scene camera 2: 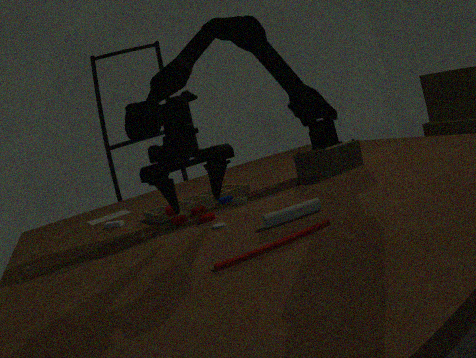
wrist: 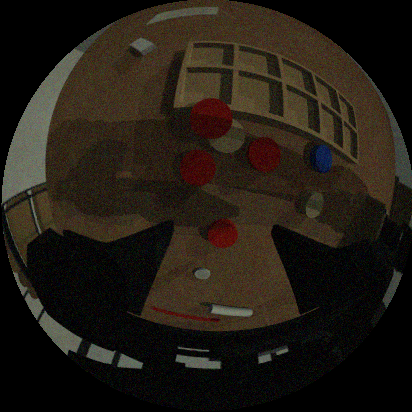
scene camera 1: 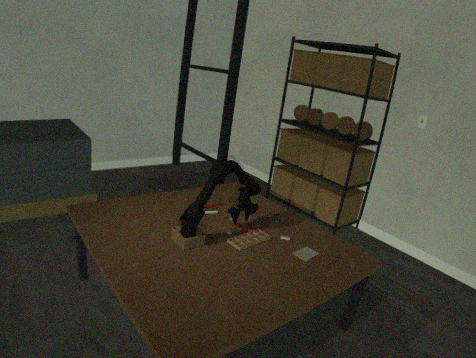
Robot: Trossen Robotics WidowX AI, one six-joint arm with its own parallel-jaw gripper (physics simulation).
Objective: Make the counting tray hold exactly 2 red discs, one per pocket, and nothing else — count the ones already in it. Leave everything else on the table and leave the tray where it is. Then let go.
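Note:
The wooden counting tray (scene camera 1: 241,246) (wrist: 183,80) has two rows of pockets, which look empty in the wrist view. Outside it lie a red disc (wrist: 211,118) overlapping a pale disc (wrist: 230,140) at the tray's near wall, two more red discs, one (wrist: 198,167) and another (wrist: 264,155), and a blue disc (wrist: 323,158). A fourth red disc (wrist: 223,233) (scene camera 2: 206,217) lies farther from the tray. My gripper (scene camera 1: 241,220) (scene camera 2: 197,205) (wrist: 224,227) is open and empty, pointing down low above the discs; this red disc shows between its fingers in the wrist view. Exact fingertip height is unclear.
Another pale disc (wrist: 314,205) and a small white disc (wrist: 202,273) (scene camera 2: 218,226) lie nearby. A white cylinder (scene camera 2: 291,212) (wrist: 231,310) and red rod (scene camera 2: 272,245) (wrist: 185,315) lie beyond. A white block (scene camera 1: 285,238) (wrist: 143,46) and paper (scene camera 1: 306,254) lie beside the tray.

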